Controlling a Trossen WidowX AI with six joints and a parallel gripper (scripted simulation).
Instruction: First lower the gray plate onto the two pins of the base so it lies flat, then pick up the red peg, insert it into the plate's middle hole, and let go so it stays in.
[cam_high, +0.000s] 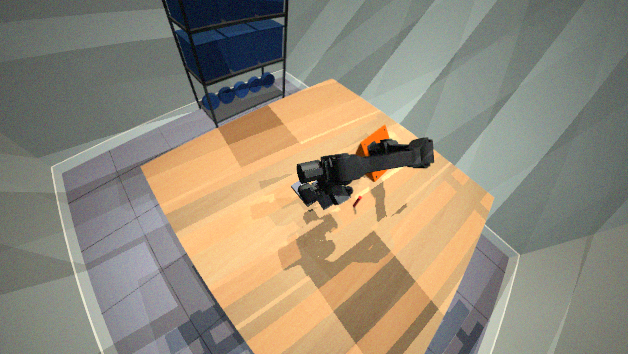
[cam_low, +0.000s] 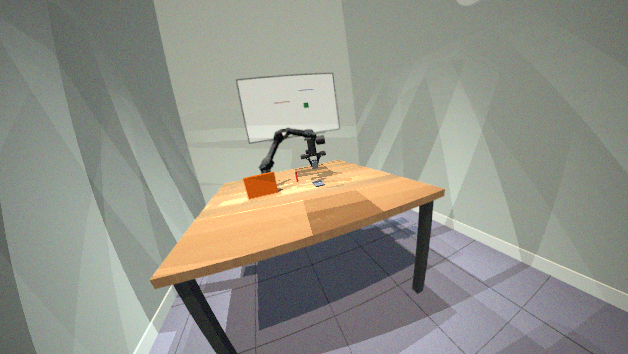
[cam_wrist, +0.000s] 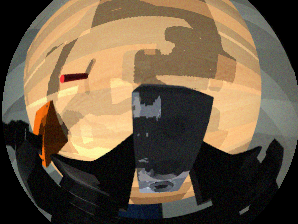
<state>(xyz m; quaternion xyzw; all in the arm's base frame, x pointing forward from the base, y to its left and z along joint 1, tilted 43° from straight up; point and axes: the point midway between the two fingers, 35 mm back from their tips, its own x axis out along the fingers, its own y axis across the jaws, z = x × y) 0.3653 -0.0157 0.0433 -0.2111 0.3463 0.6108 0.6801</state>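
The base lies 2 cm behind my gripper tip, 9 cm to the right of it and 11 cm below it. Round my gripper tip: red peg: 14 cm behind, 10 cm to the left, 7 cm below; gray plate: 3 cm above.
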